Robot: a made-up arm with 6 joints. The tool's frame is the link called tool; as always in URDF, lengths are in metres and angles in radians. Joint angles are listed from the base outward. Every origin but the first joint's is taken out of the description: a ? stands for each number. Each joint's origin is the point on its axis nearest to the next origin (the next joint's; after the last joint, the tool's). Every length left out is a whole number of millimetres.
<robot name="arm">
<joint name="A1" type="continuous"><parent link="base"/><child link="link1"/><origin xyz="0.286 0 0.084"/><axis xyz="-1 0 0"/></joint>
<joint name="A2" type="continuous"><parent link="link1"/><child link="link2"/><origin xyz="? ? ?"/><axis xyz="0 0 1"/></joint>
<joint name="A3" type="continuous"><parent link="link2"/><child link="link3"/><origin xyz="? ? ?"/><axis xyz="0 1 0"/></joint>
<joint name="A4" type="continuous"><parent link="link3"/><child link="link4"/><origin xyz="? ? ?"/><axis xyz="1 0 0"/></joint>
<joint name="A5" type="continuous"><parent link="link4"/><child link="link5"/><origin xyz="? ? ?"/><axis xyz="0 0 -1"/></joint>
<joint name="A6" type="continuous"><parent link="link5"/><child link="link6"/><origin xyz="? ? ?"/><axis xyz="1 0 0"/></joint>
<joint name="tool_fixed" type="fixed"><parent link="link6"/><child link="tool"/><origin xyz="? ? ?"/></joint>
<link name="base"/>
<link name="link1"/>
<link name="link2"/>
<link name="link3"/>
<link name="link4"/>
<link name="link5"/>
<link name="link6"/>
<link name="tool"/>
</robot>
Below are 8 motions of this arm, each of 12 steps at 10 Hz.
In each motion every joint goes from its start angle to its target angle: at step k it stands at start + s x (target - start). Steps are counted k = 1, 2, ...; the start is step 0. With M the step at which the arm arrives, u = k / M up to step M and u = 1 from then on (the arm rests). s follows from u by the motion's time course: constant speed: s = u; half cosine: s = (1 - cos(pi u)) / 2; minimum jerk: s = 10 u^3 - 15 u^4 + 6 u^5.
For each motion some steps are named. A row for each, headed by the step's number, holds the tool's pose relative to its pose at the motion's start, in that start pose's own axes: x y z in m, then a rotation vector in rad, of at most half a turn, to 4 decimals.
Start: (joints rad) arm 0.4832 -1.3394 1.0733 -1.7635 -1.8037 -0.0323
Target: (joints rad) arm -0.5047 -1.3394 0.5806 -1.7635 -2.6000 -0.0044
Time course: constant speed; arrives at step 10
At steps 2, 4, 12:
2: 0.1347 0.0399 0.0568 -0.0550 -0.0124 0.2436
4: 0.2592 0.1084 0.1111 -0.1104 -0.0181 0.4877
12: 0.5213 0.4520 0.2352 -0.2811 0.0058 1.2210

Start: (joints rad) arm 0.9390 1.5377 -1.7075 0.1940 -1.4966 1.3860
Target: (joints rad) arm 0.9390 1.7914 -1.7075 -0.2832 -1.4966 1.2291
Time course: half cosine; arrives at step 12
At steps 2, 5, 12:
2: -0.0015 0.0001 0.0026 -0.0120 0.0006 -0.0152
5: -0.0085 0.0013 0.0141 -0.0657 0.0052 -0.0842
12: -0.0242 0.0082 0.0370 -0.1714 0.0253 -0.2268

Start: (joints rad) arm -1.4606 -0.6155 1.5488 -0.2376 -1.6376 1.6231
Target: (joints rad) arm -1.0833 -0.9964 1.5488 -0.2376 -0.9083 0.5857
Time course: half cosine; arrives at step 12
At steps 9, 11, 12:
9: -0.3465 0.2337 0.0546 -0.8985 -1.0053 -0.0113
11: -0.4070 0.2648 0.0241 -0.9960 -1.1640 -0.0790
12: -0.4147 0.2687 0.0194 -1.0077 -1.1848 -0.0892

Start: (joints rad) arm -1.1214 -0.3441 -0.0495 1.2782 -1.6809 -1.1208
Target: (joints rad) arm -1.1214 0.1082 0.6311 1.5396 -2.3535 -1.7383
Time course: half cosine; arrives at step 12
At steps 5, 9, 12:
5: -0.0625 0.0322 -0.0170 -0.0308 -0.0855 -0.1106
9: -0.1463 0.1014 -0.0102 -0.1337 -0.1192 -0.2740
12: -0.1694 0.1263 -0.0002 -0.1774 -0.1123 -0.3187

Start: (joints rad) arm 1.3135 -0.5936 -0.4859 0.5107 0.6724 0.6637
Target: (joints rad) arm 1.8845 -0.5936 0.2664 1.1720 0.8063 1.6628
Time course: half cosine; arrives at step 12
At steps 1, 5, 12:
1: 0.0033 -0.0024 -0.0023 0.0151 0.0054 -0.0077
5: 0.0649 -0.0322 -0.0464 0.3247 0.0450 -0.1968
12: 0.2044 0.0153 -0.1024 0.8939 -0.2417 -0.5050

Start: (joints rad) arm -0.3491 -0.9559 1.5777 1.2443 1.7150 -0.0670
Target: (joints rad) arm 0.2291 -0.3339 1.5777 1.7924 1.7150 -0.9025
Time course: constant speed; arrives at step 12
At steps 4, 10, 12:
4: -0.0338 -0.0318 0.0937 -0.1179 -0.0234 0.1087
10: -0.0796 -0.0949 0.2271 -0.2863 -0.1086 0.2475
12: -0.0940 -0.1208 0.2690 -0.3395 -0.1483 0.2848

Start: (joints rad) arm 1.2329 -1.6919 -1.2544 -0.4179 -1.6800 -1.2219
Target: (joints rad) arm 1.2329 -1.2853 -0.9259 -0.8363 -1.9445 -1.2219
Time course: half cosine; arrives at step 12
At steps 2, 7, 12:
2: 0.0032 -0.0004 -0.0013 0.0165 -0.0327 0.0122
7: 0.0352 -0.0021 0.0038 0.1241 -0.3390 0.1281
12: 0.0577 -0.0025 0.0246 0.1603 -0.5638 0.2200

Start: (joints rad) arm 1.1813 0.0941 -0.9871 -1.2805 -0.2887 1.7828
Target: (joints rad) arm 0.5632 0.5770 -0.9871 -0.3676 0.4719 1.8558
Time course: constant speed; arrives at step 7
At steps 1, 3, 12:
1: 0.0151 0.0586 -0.0496 0.2471 -0.1222 0.0543
3: 0.0551 0.2018 -0.1133 0.7447 -0.3938 0.1125
12: 0.1461 0.5116 -0.0632 1.7460 -0.9472 0.0409

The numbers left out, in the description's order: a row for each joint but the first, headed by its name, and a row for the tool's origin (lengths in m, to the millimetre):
A2: 0 -0.014 -0.451
A3: 0.069 0.083 0
A4: 0.16 0 0.012
A5: 0 0.108 0.035
A6: 0.017 0.019 0
tool: 0 -0.194 0.063

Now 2 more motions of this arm.
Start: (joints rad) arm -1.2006 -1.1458 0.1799 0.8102 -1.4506 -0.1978
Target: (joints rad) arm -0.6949 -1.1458 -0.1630 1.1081 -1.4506 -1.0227
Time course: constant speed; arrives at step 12
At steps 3, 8, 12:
3: 0.0329 0.0054 0.1069 -0.3404 -0.0808 0.1283
8: 0.0582 0.0664 0.2468 -0.8682 -0.2809 0.3373
12: 0.0472 0.1309 0.3147 -1.2418 -0.5063 0.4938

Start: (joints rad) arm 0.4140 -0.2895 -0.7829 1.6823 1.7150 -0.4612
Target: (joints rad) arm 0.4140 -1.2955 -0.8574 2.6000 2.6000 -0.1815
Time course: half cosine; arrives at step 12
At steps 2, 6, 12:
2: -0.0014 -0.0095 0.0005 0.0621 0.0402 -0.0334
6: -0.0213 -0.0689 0.0022 0.4010 0.2959 -0.1906
12: -0.0580 -0.1409 0.0041 0.6305 0.5405 -0.2942

